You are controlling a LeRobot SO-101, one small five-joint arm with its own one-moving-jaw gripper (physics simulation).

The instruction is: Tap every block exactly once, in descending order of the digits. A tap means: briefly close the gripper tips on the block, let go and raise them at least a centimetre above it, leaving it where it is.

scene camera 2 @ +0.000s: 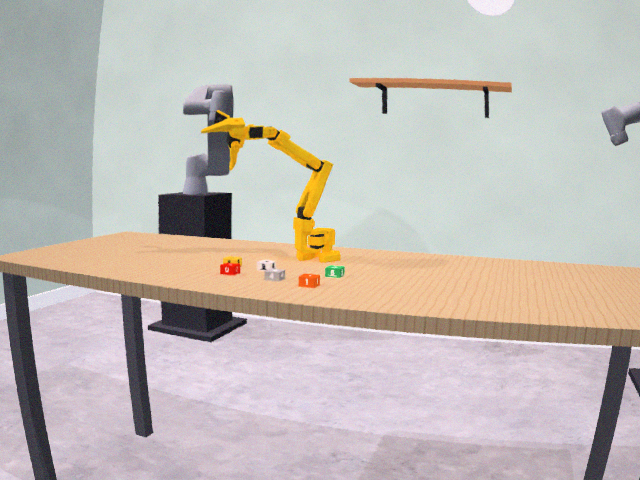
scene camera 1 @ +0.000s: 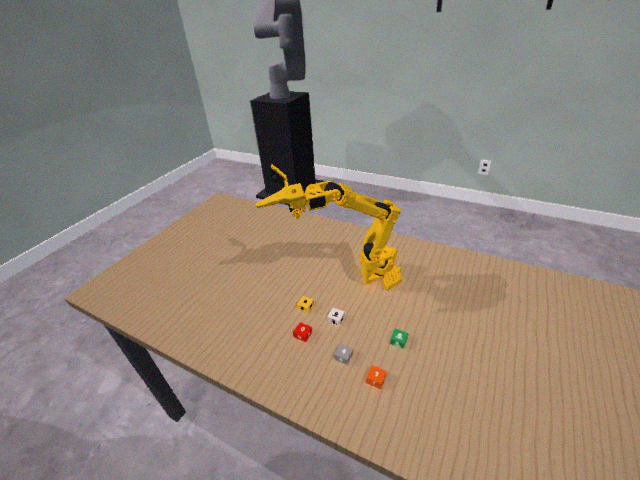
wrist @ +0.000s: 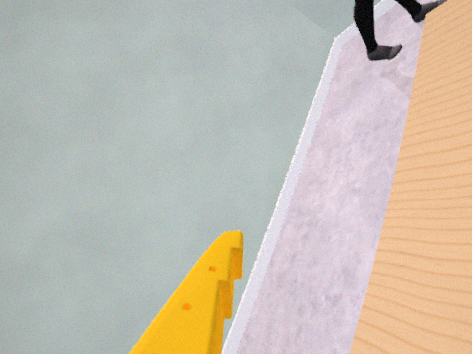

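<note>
Six blocks lie apart on the table: red (scene camera 1: 302,332) (scene camera 2: 230,269) showing 0, grey (scene camera 1: 343,353) (scene camera 2: 274,274) showing 4, orange (scene camera 1: 376,377) (scene camera 2: 309,280) seemingly 1, green (scene camera 1: 399,338) (scene camera 2: 334,271) and white (scene camera 1: 336,316) (scene camera 2: 266,265) with digits too blurred to read surely, and yellow (scene camera 1: 305,304) (scene camera 2: 232,260), digit unreadable. My gripper (scene camera 1: 277,210) (scene camera 2: 217,149) is wide open and empty, high above the table, behind and left of the blocks. In the wrist view one notched jaw shows; the blocks do not show there.
The wooden table (scene camera 1: 491,361) (scene camera 2: 439,289) (wrist: 430,200) bears my arm's base (scene camera 1: 379,266) (scene camera 2: 315,242) behind the blocks. A black pedestal (scene camera 1: 283,139) (scene camera 2: 195,217) with a grey arm stands beyond the table. A wall shelf (scene camera 2: 429,84) hangs behind.
</note>
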